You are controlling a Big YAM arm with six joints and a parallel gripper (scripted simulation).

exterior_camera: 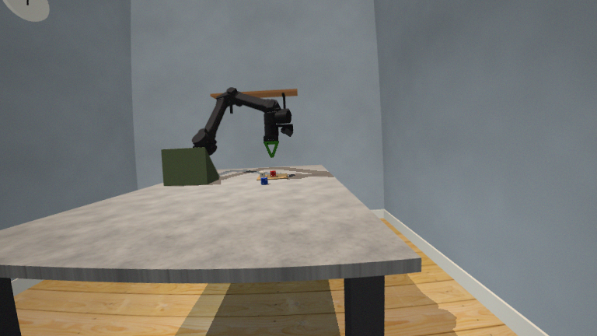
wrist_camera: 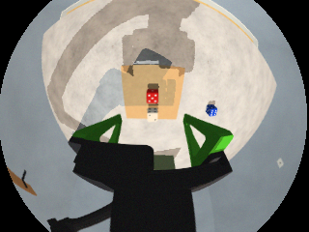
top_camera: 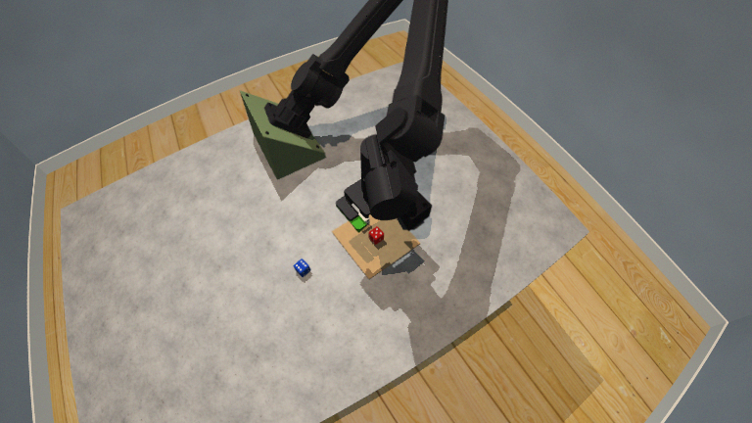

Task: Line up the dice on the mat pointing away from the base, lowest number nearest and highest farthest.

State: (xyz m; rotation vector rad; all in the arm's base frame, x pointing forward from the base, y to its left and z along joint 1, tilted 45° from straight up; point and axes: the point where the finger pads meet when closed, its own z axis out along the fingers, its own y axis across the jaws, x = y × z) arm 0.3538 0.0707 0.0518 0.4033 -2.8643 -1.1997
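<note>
The blue die is 17 cm to the right of my hand and 9 cm below it. The rest, counted from my hand: red die 9 cm below; then tan mat 10 cm below; then white die 5 cm behind, 1 cm to the right, 9 cm below.
</note>
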